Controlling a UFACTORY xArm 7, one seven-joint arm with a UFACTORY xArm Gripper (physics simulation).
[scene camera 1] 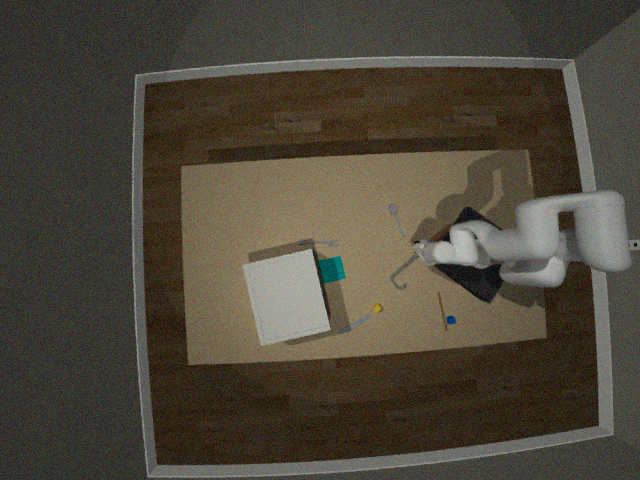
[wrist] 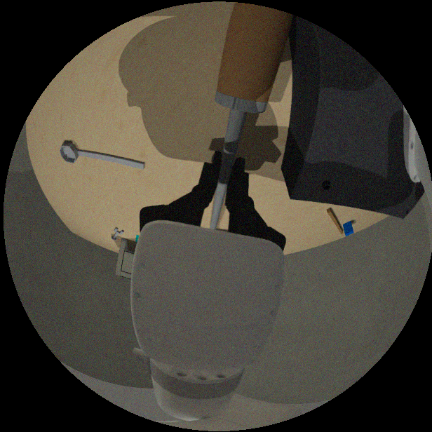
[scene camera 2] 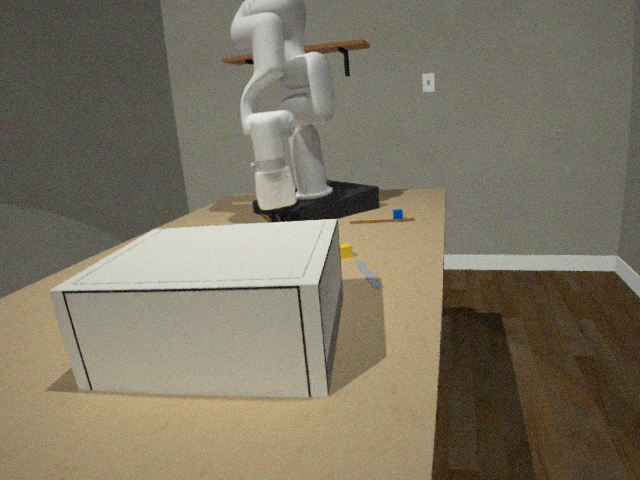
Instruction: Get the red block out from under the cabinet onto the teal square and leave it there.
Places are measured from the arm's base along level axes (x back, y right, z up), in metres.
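Pixels of known places: arm's base, link origin: [scene camera 1: 479, 253] [scene camera 2: 313, 194].
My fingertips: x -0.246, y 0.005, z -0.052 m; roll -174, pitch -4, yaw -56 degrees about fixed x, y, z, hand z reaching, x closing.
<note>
Ahead of a thing's pixels: the offset from my fingertips to its top centre. "pt": to the spot under its first point.
The white cabinet @(dz +0.133, dx -0.561, dy -0.170 m) [scene camera 1: 286, 297] [scene camera 2: 196, 258] stands on the table. The teal square @(pt dz -0.002, dx -0.375, dy -0.073 m) [scene camera 1: 333, 269] [wrist: 137, 239] lies beside its right side in the scene camera 1 view. The red block does not show in any view. A hook tool [scene camera 1: 405, 266] [wrist: 255, 55] has a brown handle and a grey shaft. Its curved end points toward the teal square's side of the table, and the arm hides its handle end in the scene camera 1 view. My gripper [scene camera 2: 279, 213] [wrist: 225, 163] is shut on the grey shaft, just past the handle, low over the table.
A spoon-like tool @(pt dz +0.000, dx -0.116, dy +0.189 m) [scene camera 1: 392, 209] [wrist: 69, 151], a small fork-like tool @(dz +0.006, dx -0.441, dy +0.042 m) [scene camera 1: 325, 242], a yellow block @(dz +0.023, dx -0.190, dy -0.235 m) [scene camera 1: 377, 307] [scene camera 2: 346, 251] by a grey strip @(dz -0.001, dx -0.282, dy -0.308 m) [scene camera 1: 360, 322], a thin brown stick @(dz +0.005, dx +0.102, dy -0.256 m) [scene camera 1: 442, 312] [scene camera 2: 382, 221] and a blue block @(dz +0.023, dx +0.135, dy -0.294 m) [scene camera 1: 451, 320] [scene camera 2: 397, 213] lie around. The black base [scene camera 2: 351, 201] [wrist: 350, 125] is close to the gripper.
</note>
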